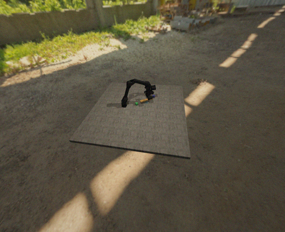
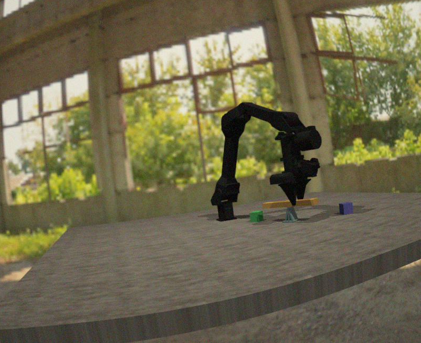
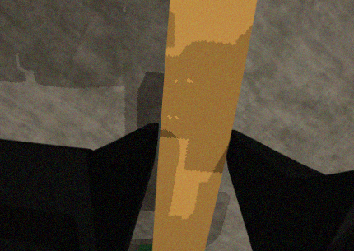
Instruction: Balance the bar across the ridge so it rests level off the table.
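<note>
The bar lies 3 cm behind my gripper tip and 1 cm to the right of it. The rest, counted from my gripper tip: green cube 16 cm behind, 8 cm to the right, 4 cm below; blue cube 6 cm ahead, 14 cm to the left, 4 cm below.
</note>
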